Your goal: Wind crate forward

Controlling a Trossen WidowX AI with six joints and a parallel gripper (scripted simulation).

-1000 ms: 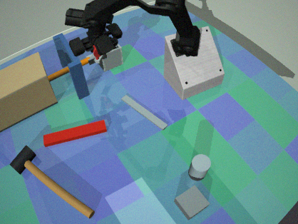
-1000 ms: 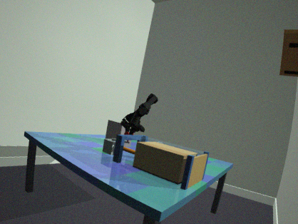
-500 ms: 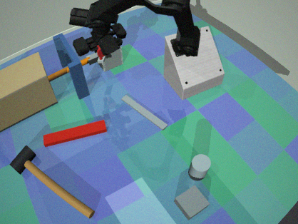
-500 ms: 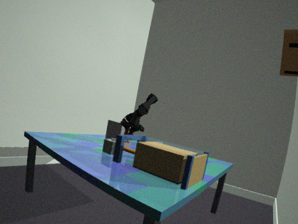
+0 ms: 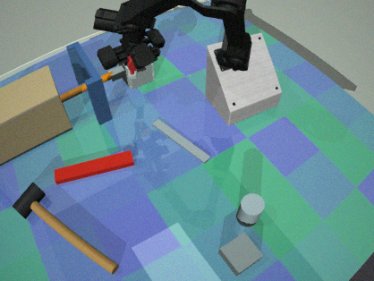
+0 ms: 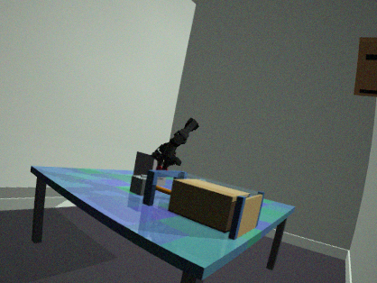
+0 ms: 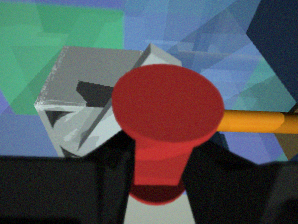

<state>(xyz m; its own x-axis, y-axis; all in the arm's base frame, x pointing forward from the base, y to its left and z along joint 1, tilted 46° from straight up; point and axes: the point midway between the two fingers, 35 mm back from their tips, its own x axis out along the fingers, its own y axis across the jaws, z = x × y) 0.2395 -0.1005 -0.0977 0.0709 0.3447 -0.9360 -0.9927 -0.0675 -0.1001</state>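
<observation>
My gripper tip is now 30 mm above the crank handle, 20 mm to the left of it and 20 mm past it. From my gripper tip the other things lie so: grey flat bar (240 mm to the left, 130 mm below, 50 mm behind); red knob (10 mm to the left); grey winch (100 mm below, 90 mm to the right, 50 mm behind).
</observation>
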